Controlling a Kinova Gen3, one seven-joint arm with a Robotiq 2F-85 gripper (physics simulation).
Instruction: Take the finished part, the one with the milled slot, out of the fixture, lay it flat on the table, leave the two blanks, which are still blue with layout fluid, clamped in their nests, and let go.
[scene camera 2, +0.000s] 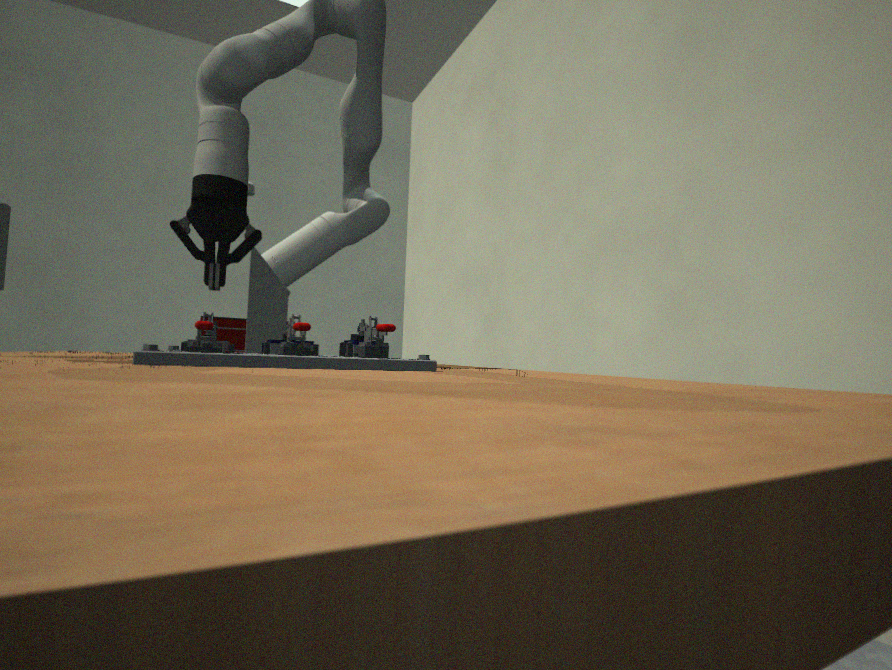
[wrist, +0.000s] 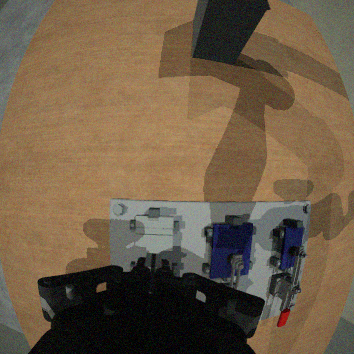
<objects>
my gripper: scene camera 2 214, 289; wrist 152, 262
</objects>
